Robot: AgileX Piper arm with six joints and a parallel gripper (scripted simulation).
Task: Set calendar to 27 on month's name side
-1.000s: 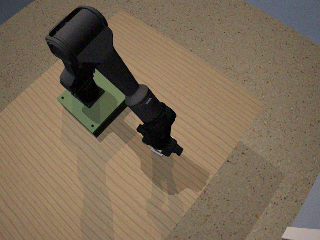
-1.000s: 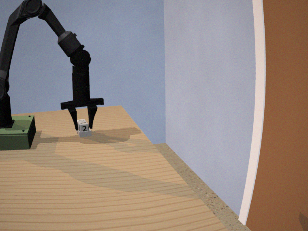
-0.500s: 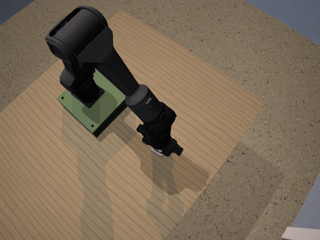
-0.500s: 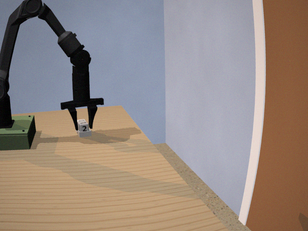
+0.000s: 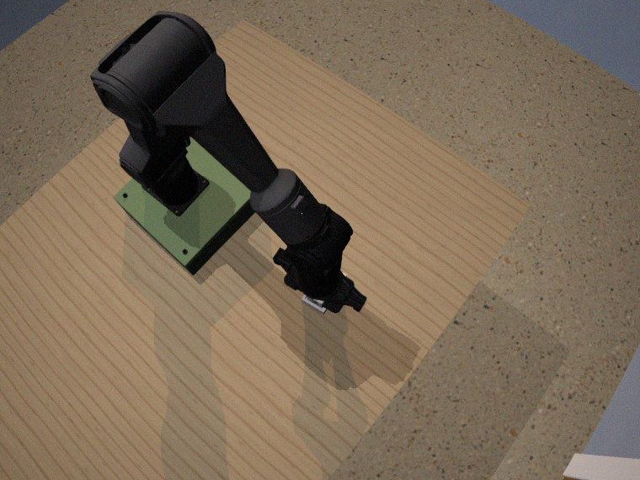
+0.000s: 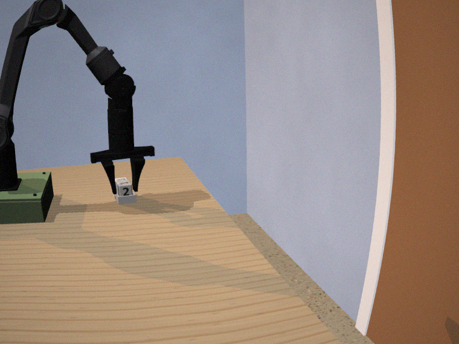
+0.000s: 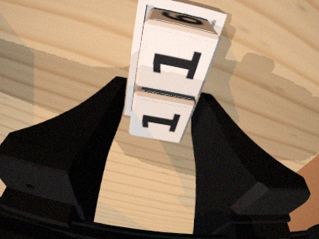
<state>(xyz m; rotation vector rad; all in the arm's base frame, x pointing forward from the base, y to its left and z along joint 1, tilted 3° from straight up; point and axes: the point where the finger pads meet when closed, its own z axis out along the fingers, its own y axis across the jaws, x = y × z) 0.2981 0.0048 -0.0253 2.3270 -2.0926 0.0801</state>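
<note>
Now: hand 20 mm to the right of the white tray and 20 mm above it.
</note>
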